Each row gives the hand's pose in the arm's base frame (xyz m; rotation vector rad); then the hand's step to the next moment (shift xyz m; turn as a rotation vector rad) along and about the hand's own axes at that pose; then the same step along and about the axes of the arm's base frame.
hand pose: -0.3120 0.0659 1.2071 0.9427 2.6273 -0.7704
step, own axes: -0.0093 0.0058 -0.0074 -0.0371 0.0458 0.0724
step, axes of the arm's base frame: 0.0105 0.0031 0.0075 0.0615 -0.0295 -0.0638
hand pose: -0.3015 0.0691 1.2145 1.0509 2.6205 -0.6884
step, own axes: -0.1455 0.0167 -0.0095 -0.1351 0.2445 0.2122
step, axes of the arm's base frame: 0.1152 -0.0702 0.0578 0.2761 -0.0324 -0.2140
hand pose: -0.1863 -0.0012 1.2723 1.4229 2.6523 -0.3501
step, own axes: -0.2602 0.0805 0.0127 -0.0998 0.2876 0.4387
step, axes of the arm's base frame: 0.2111 -0.1701 0.0292 0.2899 -0.0384 -0.4468
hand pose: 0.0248 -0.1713 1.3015 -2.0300 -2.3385 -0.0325
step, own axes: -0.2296 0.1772 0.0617 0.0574 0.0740 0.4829
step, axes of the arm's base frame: 0.2063 -0.1993 -0.0749 0.0556 0.0890 -0.4806
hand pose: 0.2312 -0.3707 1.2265 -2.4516 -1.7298 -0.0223
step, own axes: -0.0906 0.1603 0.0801 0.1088 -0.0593 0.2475
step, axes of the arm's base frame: 0.1142 -0.1276 -0.1048 -0.0359 0.1519 -0.2286
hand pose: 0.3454 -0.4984 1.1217 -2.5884 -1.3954 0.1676
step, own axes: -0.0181 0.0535 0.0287 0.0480 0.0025 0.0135
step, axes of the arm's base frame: 0.0281 -0.0404 -0.0399 0.0258 0.0404 -0.0140
